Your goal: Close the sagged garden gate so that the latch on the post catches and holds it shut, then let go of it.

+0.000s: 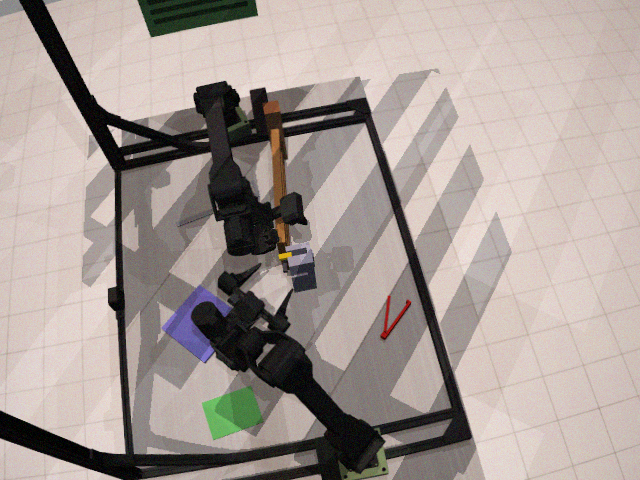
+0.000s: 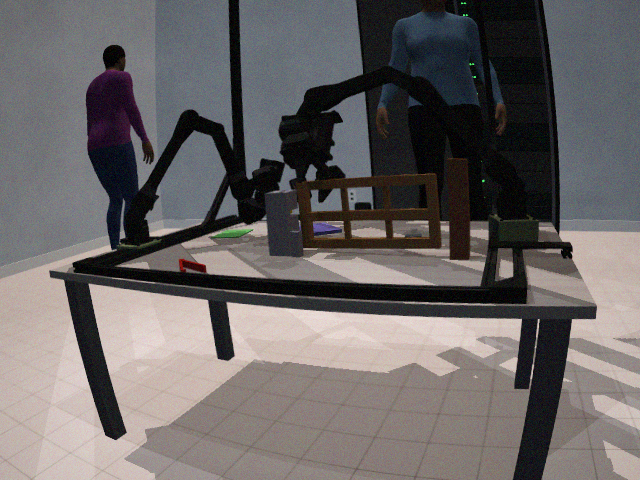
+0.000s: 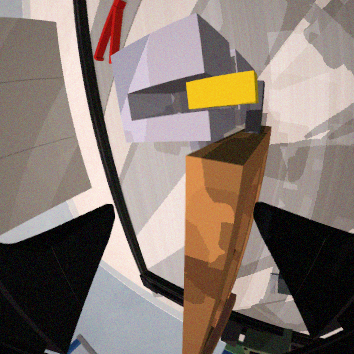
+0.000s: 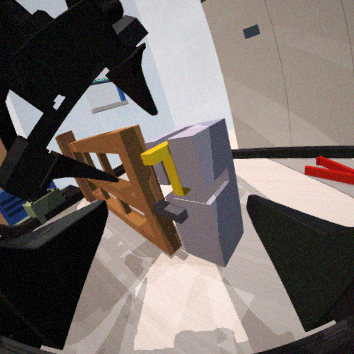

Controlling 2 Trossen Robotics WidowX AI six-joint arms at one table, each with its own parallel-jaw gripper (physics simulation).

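Frame: origin at the left arm's base, x ahead, y left, z up, level; millimetres.
Seen in the pictures: left gripper, between the fingertips: (image 1: 291, 229) (image 2: 310, 192); right gripper, between the fingertips: (image 1: 276, 276) (image 3: 284, 25) (image 4: 178, 204); left arm's base, origin of its link: (image 1: 227, 118) (image 2: 513, 217) (image 4: 39, 196); right arm's base, origin of its link: (image 1: 361, 454) (image 2: 138, 242).
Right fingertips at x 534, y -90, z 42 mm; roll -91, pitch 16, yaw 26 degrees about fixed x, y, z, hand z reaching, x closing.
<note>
Pixels of each thing's middle, then the offset from my right fingertips to it. "*": a spot on its surface instead.
- brown gate, middle of its body: (image 3: 204, 247) (image 4: 125, 174) (image 2: 348, 216) (image 1: 293, 208) dz -23, dx -157, dy +117 mm
- lavender-grey latch post, a spot on its surface: (image 3: 170, 60) * dz +34, dx -3, dy +49 mm
- yellow latch, middle of its body: (image 3: 233, 93) (image 4: 167, 173) (image 1: 286, 260) dz +6, dx -23, dy +36 mm
- dark stub, a spot on its surface: (image 3: 254, 121) (image 4: 159, 204) * dz -25, dx -42, dy +35 mm
- red V-shaped piece, a spot on its surface: (image 4: 330, 171) (image 3: 112, 35) (image 2: 194, 262) (image 1: 386, 312) * dz -92, dx +166, dy +193 mm
- purple mat, middle of its body: (image 1: 202, 323) (image 2: 308, 230) dz -102, dx -25, dy -203 mm
- green mat, middle of its body: (image 1: 232, 412) (image 2: 232, 233) dz -105, dx +207, dy -226 mm
- black frame, a spot on its surface: (image 2: 310, 288) * dz -93, dx -110, dy +389 mm
The brown gate (image 1: 279, 180) (image 2: 367, 181) (image 3: 214, 200) (image 4: 149, 190) stands between its brown hinge post (image 1: 271, 109) (image 2: 459, 206) and the lavender-grey latch post (image 1: 303, 277) (image 2: 282, 222) (image 3: 170, 60) (image 4: 231, 215), its free end close to the latter. A yellow latch (image 1: 285, 255) (image 3: 222, 91) (image 4: 173, 172) hangs on that post. A dark stub (image 3: 254, 121) (image 4: 171, 211) lies just below its lower end; I cannot tell whether it is caught. My left gripper (image 3: 185, 210) (image 4: 136, 144) is open, fingers apart on both sides of the top rail. My right gripper (image 1: 276, 277) (image 4: 178, 204) is open and empty, facing the latch post.
A red V-shaped piece (image 1: 397, 317) (image 2: 192, 266) (image 3: 111, 32) (image 4: 330, 171) lies beyond the latch post. A purple mat (image 1: 180, 325) (image 2: 324, 228) lies partly under the right arm, and a green mat (image 1: 233, 413) (image 2: 232, 233) nearby. A black frame (image 1: 403, 222) (image 2: 310, 288) borders the table.
</note>
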